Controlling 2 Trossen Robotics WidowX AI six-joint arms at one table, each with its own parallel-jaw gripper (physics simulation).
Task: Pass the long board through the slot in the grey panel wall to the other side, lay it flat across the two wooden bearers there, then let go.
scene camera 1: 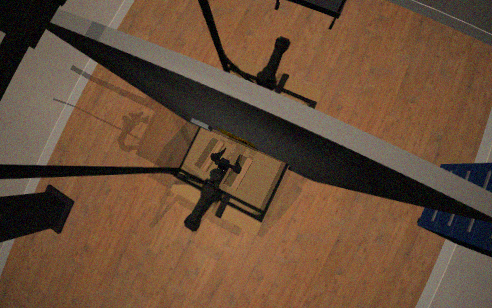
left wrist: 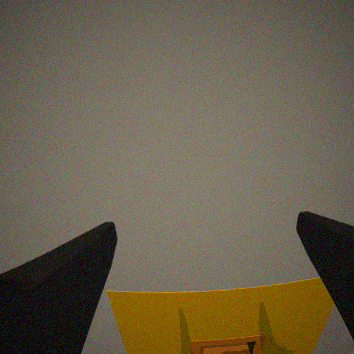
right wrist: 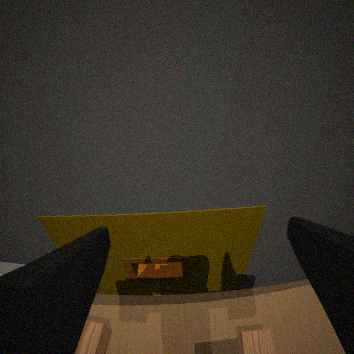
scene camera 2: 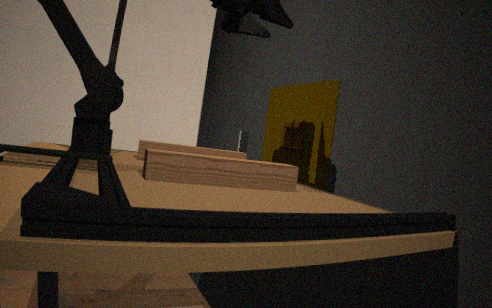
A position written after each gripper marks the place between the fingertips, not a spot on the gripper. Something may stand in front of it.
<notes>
The left gripper (left wrist: 208, 227) is open, with nothing in its grasp. The right gripper (right wrist: 199, 232) is open, holding nothing. Further things: an orange slot frame (right wrist: 156, 268).
</notes>
